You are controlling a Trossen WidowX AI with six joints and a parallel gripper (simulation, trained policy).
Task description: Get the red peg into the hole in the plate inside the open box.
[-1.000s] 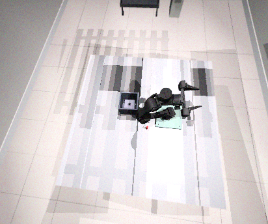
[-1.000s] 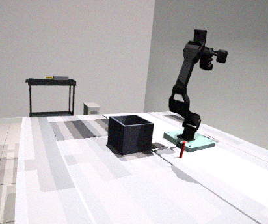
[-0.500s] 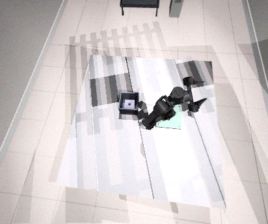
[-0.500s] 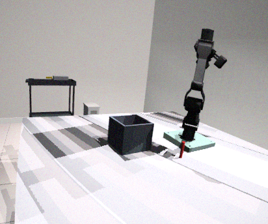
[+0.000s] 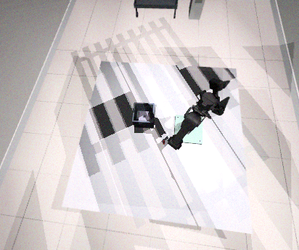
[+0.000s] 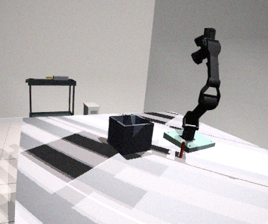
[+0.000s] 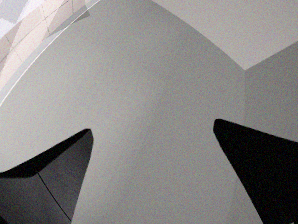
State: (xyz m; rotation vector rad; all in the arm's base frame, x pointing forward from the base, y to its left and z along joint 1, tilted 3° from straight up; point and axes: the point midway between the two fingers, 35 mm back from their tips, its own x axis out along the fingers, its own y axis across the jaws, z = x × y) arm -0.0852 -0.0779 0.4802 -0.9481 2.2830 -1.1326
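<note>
Now: the red peg 47 cm below my gripper tip, 26 cm ahead of it and 22 cm to the left of it. The rest, counted from my gripper tip: pale plate (47 cm below, 46 cm ahead, 4 cm to the left).
</note>
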